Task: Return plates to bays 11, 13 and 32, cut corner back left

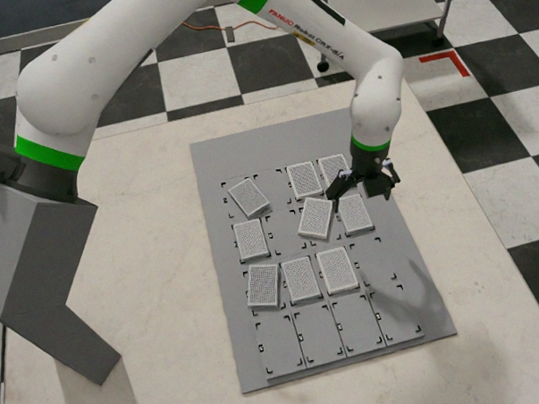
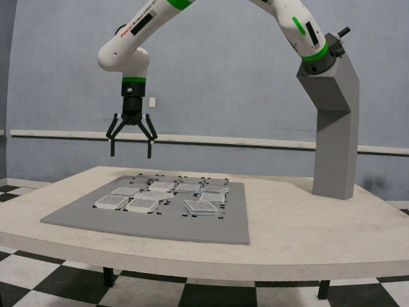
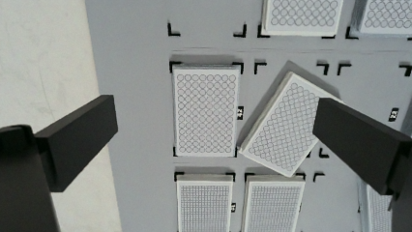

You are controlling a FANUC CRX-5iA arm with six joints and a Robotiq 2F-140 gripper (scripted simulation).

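The plate lies 31 cm behind my hand, 15 cm to the left of it and 13 cm below it. From my hand the other things lie so: bay label 21: 28 cm behind, 17 cm to the left, 14 cm below; bay label 11: 39 cm behind, 15 cm to the left, 14 cm below.
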